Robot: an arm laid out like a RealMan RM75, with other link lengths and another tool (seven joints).
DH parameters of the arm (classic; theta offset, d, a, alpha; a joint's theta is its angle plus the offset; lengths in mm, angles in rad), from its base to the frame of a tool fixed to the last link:
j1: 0 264.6 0 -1.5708
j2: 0 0 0 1.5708
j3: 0 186.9 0 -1.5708
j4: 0 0 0 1.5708
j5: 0 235.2 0 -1.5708
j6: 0 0 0 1.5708
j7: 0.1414 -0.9 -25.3 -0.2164
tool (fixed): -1.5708 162.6 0 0
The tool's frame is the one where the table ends.
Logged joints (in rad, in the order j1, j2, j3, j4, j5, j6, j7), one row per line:
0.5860, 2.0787, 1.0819, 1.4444, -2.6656, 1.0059, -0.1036
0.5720, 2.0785, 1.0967, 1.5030, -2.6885, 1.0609, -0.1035
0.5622, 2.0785, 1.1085, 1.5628, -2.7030, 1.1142, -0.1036
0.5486, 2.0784, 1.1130, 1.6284, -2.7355, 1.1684, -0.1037
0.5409, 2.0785, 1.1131, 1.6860, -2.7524, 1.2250, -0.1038
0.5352, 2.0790, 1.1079, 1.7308, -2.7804, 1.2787, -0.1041
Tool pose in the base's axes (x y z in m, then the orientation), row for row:
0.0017, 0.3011, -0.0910, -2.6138, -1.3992, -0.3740
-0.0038, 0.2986, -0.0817, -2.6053, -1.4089, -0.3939
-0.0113, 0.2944, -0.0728, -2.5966, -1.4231, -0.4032
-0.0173, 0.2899, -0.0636, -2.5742, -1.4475, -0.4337
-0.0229, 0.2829, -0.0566, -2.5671, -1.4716, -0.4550
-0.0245, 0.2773, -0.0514, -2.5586, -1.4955, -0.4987
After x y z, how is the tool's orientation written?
As a rotation vector, in radians.
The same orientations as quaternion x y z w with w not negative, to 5 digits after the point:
-0.87213, -0.46686, -0.12479, 0.07660
-0.86937, -0.47014, -0.13144, 0.07675
-0.86636, -0.47482, -0.13453, 0.07656
-0.85975, -0.48345, -0.14485, 0.07825
-0.85514, -0.49021, -0.15157, 0.07385
-0.84939, -0.49647, -0.16556, 0.06811

